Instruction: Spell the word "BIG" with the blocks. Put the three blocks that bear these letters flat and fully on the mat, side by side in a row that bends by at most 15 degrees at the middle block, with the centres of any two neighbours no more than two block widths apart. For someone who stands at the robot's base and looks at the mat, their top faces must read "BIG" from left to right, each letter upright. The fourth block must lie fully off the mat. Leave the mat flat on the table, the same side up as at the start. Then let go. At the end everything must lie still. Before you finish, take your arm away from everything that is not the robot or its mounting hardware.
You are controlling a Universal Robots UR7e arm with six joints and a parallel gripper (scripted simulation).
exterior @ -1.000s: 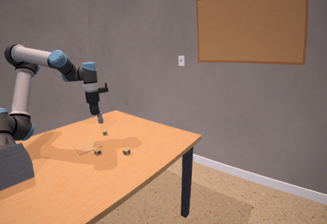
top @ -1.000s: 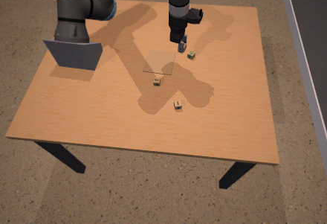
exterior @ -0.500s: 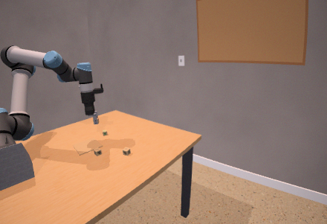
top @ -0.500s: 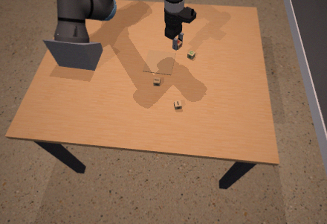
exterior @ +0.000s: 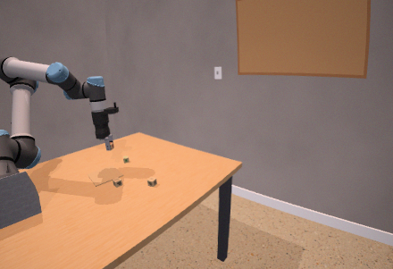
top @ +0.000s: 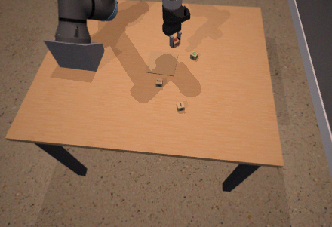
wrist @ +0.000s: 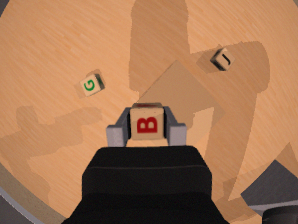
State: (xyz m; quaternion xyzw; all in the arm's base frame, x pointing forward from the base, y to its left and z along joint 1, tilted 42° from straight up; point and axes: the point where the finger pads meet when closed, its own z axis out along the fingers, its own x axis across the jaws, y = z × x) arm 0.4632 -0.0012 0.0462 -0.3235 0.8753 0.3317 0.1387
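Right now the tan mat is 130 mm below my hand, 60 mm behind it and 10 mm to the right of it. Round my hand: B block (right at my hand).
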